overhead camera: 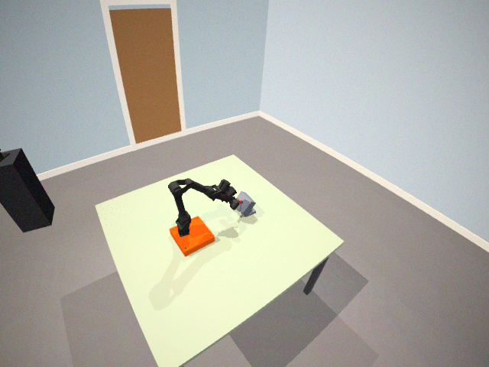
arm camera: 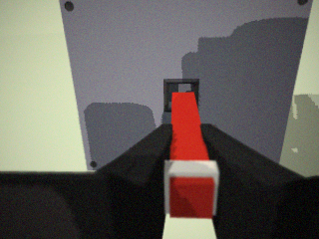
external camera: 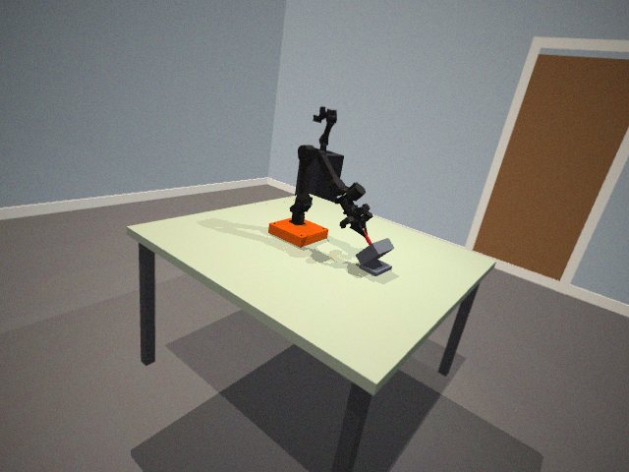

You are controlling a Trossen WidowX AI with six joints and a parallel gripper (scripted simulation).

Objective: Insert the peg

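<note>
Now: the grey sloped panel 6 cm ahead of my gripper tip, 5 cm below it and 1 cm to the left of it. Also, from my gripper tip: red square peg (1 cm behind, 1 cm above).
</note>
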